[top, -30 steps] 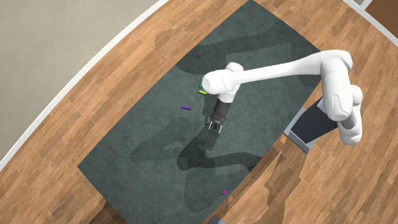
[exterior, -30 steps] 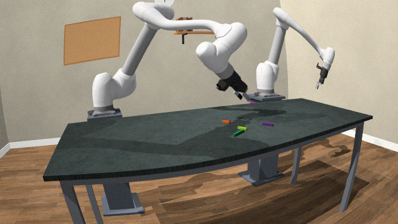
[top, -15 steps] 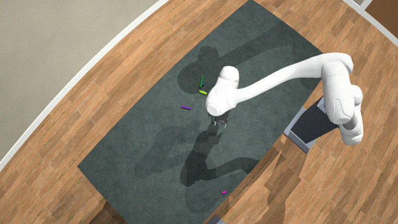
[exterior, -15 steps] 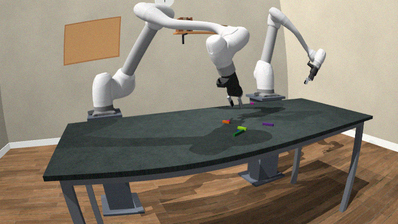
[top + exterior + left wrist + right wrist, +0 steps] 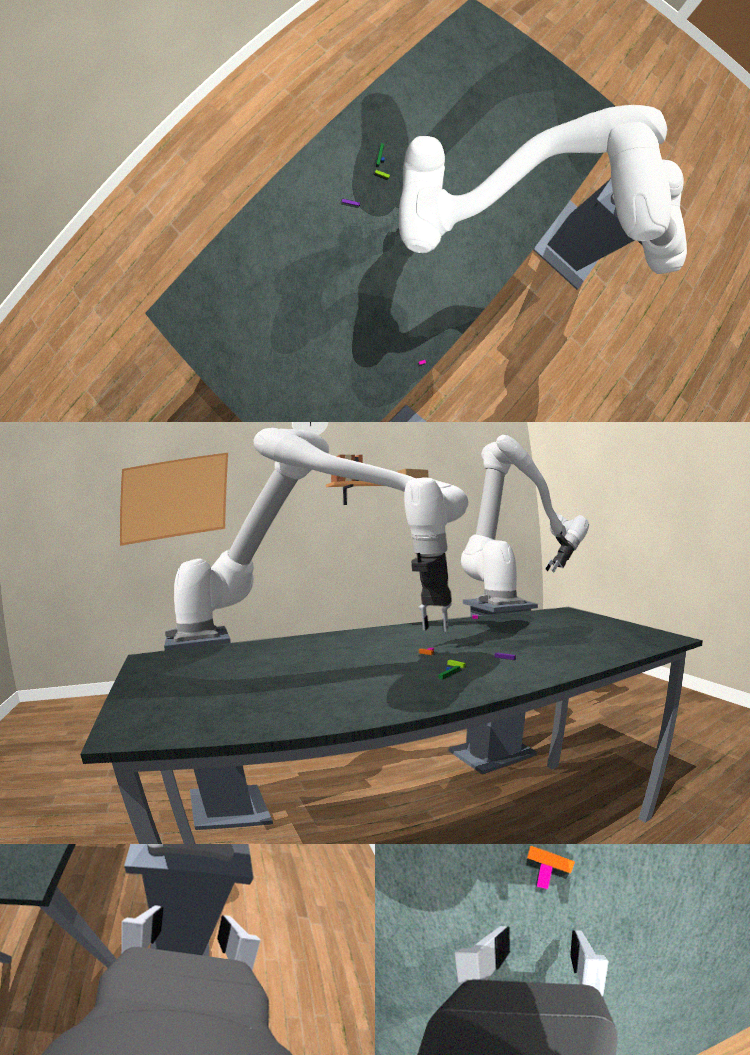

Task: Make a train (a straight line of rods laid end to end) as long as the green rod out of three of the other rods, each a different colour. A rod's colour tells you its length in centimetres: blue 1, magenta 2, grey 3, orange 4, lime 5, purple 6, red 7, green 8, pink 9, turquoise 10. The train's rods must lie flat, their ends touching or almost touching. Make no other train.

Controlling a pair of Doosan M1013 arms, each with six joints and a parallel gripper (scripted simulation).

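Note:
Now: right hand 60 mm above the orange rod, 50 mm to the left of it and 30 mm short of it. Round my right hand: blue rod 210 mm ahead, 90 mm to the right, 60 mm below; then purple rod 190 mm ahead, 100 mm to the left, 60 mm below; then lime rod 180 mm ahead, 60 mm below, 40 mm to the right.

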